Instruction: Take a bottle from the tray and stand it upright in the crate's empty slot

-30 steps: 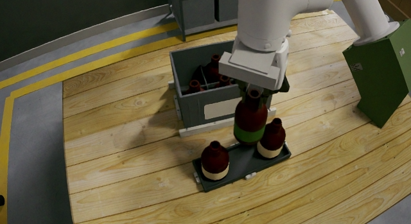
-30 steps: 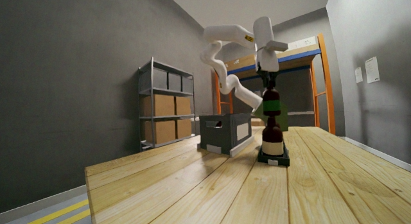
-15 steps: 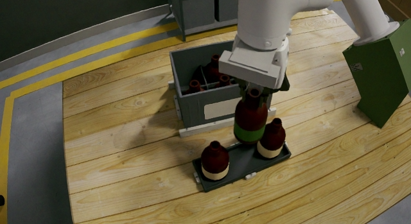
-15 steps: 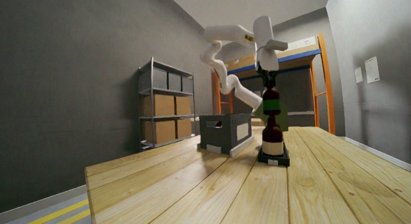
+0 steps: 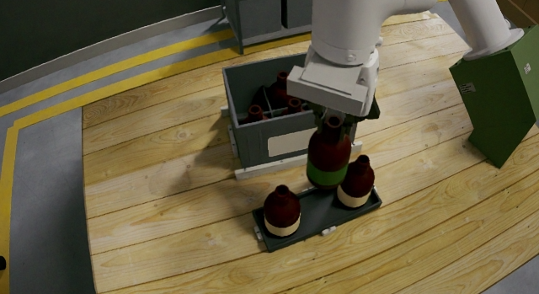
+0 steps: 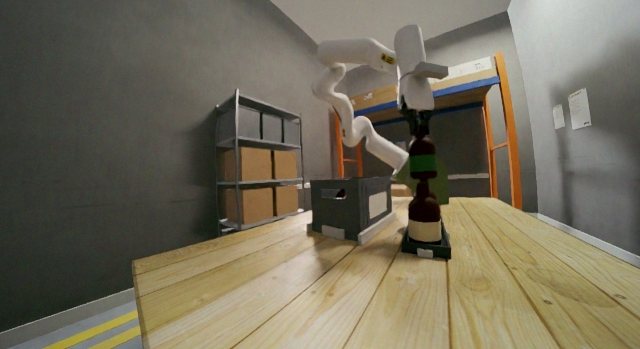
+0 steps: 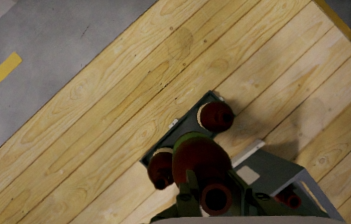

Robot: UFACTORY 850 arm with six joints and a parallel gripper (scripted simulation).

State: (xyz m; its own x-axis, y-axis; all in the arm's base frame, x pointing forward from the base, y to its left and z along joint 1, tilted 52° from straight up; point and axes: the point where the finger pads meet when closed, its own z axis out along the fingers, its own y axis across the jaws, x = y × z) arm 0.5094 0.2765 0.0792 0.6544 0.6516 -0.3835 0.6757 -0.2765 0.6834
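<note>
The bottle lies 70 mm below my hand. Also, from my hand: crate (20 mm behind, 230 mm to the right, 230 mm below); then dark tray (300 mm below).
</note>
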